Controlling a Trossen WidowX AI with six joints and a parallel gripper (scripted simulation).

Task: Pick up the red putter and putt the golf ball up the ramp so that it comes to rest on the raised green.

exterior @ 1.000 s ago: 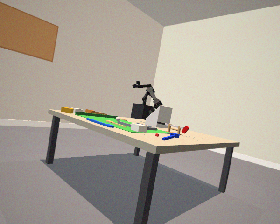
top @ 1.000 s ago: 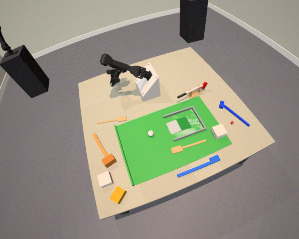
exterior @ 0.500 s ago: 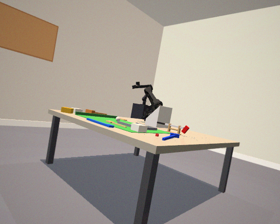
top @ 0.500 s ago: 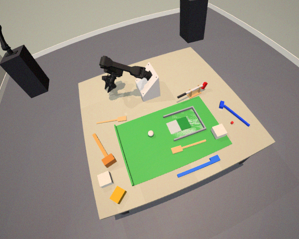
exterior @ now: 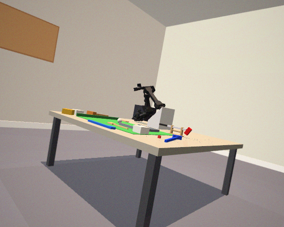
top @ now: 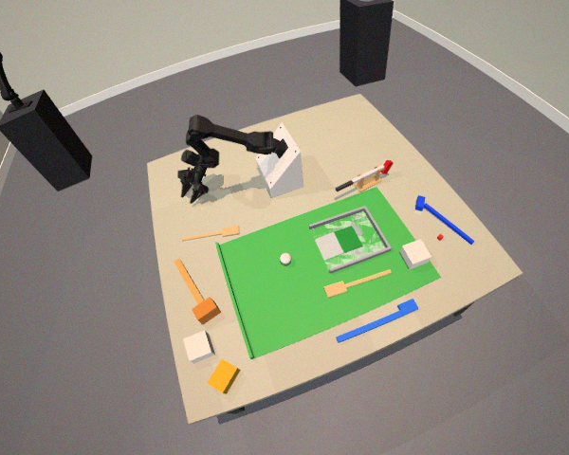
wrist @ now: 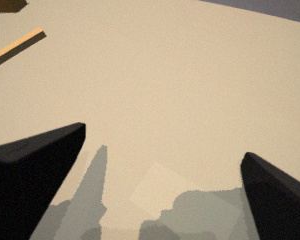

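Now: the green mat 530 mm ahead of my gripper tip, 450 mm to the left of it and 10 mm below it. Also, from my gripper tip: red putter (770 mm to the left, 250 mm ahead, 40 mm above); then white golf ball (470 mm ahead, 320 mm to the left, 10 mm above); then yellow block (800 mm ahead, 10 mm to the right, 10 mm above).
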